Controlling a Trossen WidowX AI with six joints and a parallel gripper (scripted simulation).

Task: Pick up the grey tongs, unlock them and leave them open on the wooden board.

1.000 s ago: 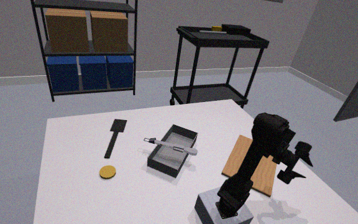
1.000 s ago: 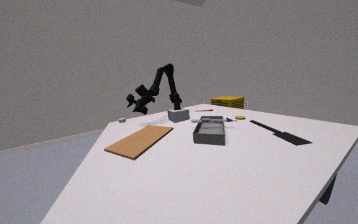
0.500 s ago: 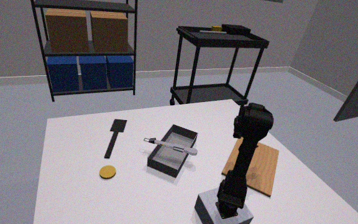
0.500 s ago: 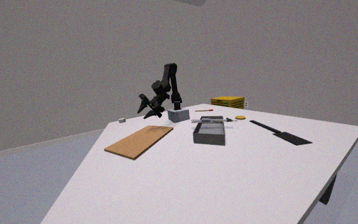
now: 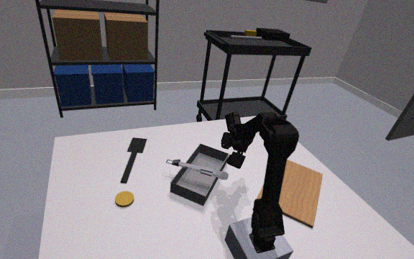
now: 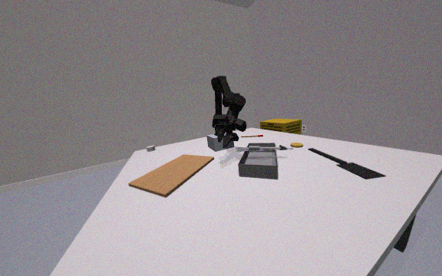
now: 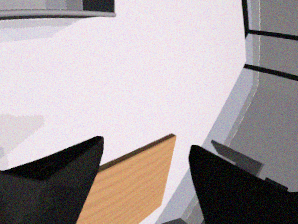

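Now: the roasting tin 19 cm to the left of my gripper tip and 10 cm below it. The rest, counted from my gripper tip: black spatula (48 cm to the left, 18 cm ahead, 13 cm below); then yellow disc (53 cm to the left, 12 cm below, 9 cm behind); then wooden board (21 cm to the right, 14 cm behind, 12 cm below).
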